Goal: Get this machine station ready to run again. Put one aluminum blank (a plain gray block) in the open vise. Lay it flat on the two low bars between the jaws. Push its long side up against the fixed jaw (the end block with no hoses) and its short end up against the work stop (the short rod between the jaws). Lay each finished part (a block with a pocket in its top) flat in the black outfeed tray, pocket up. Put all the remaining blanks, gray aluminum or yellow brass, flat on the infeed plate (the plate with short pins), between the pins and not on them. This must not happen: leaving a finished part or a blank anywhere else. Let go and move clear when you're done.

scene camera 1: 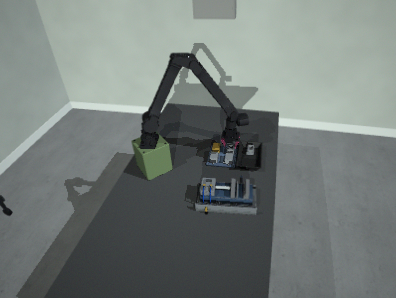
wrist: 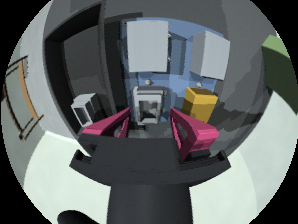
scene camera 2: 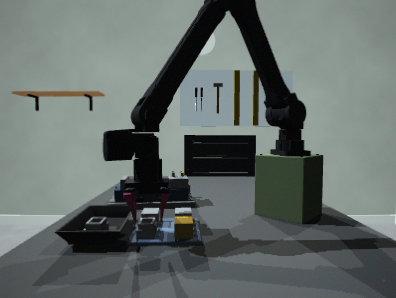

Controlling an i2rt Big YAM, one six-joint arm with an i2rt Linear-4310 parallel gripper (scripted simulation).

Observation:
The pictures show: my gripper and a yellow brass blank.
My gripper shows as well in the wrist view.

